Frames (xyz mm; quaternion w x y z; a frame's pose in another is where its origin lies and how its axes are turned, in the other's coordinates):
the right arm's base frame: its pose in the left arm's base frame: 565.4 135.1 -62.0 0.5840 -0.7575 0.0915 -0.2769
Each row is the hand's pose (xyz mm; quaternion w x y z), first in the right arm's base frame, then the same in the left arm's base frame.
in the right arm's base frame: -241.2 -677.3 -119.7 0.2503 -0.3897 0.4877 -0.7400
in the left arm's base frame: 177.0 350.6 515.9 0.3986 0.3499 0.1449 0.8353
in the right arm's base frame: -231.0 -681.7 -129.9 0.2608 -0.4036 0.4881 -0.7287
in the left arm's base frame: 179.3 338.7 524.9 0.3998 0.3648 0.1313 0.8306
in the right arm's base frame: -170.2 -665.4 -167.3 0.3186 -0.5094 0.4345 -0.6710
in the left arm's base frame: 213.1 274.5 534.8 0.4254 0.4799 0.0843 0.7626
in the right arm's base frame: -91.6 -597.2 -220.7 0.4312 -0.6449 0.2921 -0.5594
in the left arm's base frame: 262.8 173.1 504.3 0.4183 0.6736 0.0351 0.6083
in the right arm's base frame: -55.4 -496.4 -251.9 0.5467 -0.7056 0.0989 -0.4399
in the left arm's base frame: 295.1 100.0 426.5 0.3461 0.8391 0.0301 0.4186
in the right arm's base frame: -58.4 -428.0 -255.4 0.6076 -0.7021 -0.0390 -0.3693
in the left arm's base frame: 303.4 77.9 362.1 0.2757 0.9149 0.0525 0.2901
